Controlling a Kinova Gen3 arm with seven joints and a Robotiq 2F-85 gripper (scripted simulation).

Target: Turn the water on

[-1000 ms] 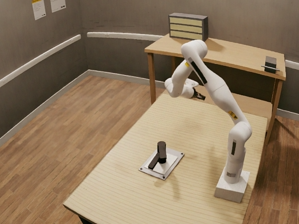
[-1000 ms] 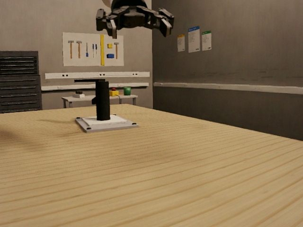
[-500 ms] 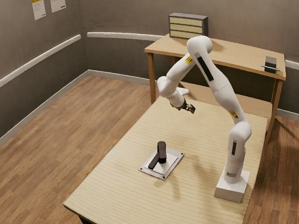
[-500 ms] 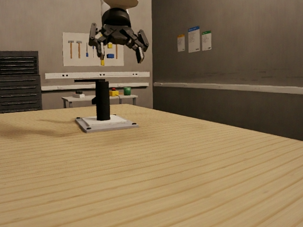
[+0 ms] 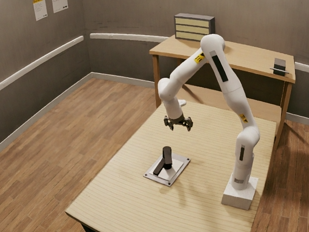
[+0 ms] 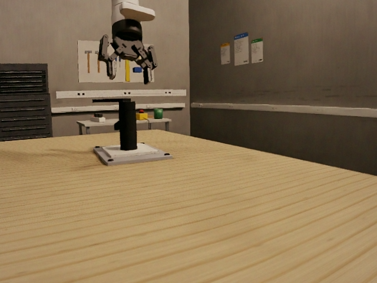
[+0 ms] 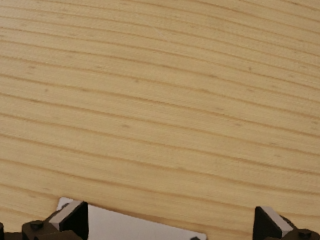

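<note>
The flat lever lies 10 mm behind my hand, 170 mm to the left of it and 50 mm below it. Also, from my hand: tap 10 mm ahead, 140 mm to the left, 100 mm below.
</note>
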